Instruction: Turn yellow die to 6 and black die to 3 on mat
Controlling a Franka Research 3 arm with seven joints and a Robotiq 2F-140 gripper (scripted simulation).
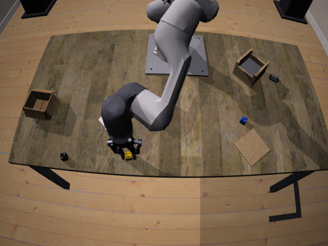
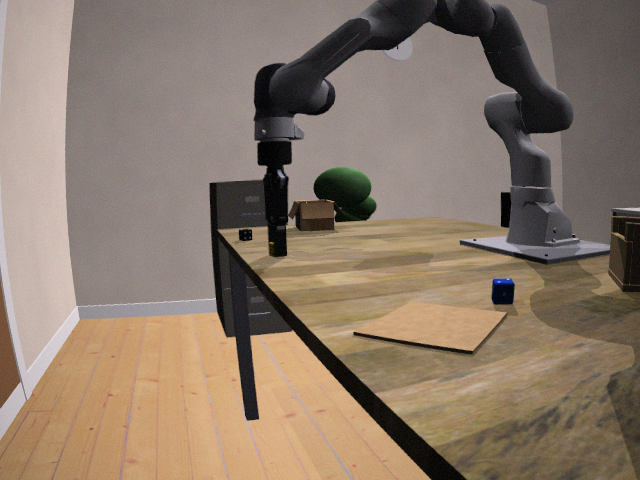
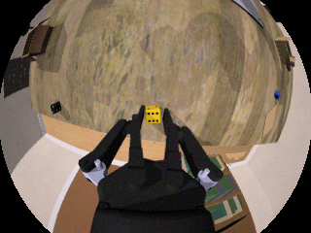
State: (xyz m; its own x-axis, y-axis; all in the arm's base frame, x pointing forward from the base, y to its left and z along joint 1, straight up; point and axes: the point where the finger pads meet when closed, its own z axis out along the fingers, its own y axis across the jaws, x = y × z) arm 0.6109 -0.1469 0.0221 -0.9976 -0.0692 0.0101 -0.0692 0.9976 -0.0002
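Now: hand 2 cm above the yellow die. Round my hand: cardboard box 22 cm behind, 51 cm to the right, 1 cm above; blue die 21 cm behind, 52 cm to the left, 2 cm below; black die 4 cm ahead, 31 cm to the right, 2 cm below.
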